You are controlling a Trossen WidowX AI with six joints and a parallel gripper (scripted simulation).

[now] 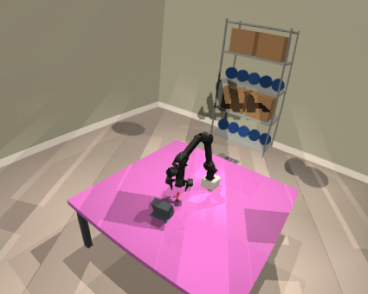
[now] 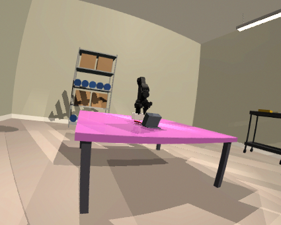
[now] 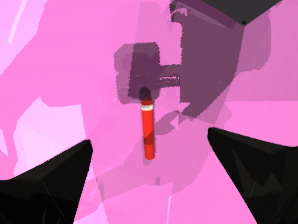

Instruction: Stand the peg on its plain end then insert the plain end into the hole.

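The red peg lies 70 mm below my gripper tip, 10 mm to the right of it and 10 mm behind it. The rest, counted from my gripper tip: dark panel block: 180 mm ahead, 40 mm to the left, 30 mm below.
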